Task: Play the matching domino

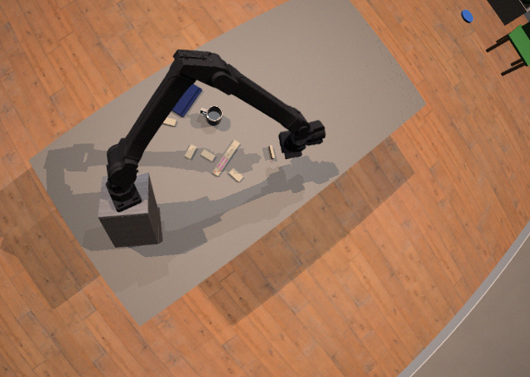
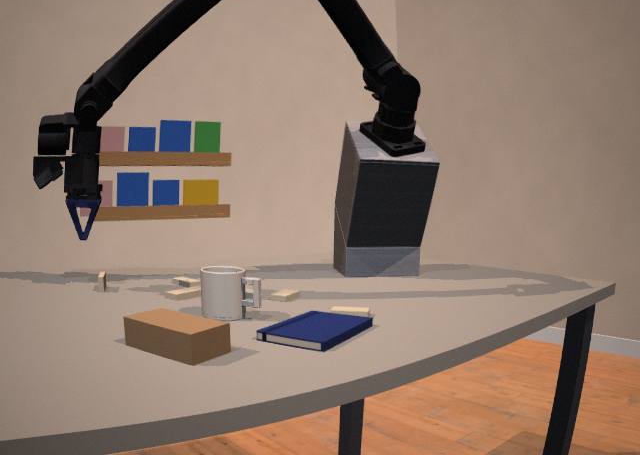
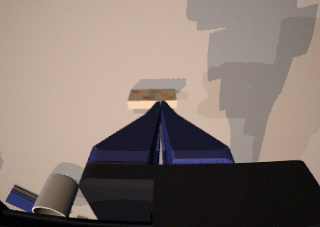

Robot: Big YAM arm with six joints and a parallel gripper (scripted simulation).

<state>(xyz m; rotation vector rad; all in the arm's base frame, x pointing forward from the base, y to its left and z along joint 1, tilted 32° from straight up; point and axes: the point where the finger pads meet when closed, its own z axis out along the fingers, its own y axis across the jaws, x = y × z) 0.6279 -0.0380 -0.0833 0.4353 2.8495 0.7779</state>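
The cream domino is 8 cm below my hand, 3 cm behind it and 2 cm to the left of it. Round my hand: blue book: 38 cm to the left, 27 cm behind, 9 cm below; brown box: 40 cm to the left, 8 cm below, 7 cm behind; white mug: 25 cm to the left, 19 cm behind, 7 cm below.
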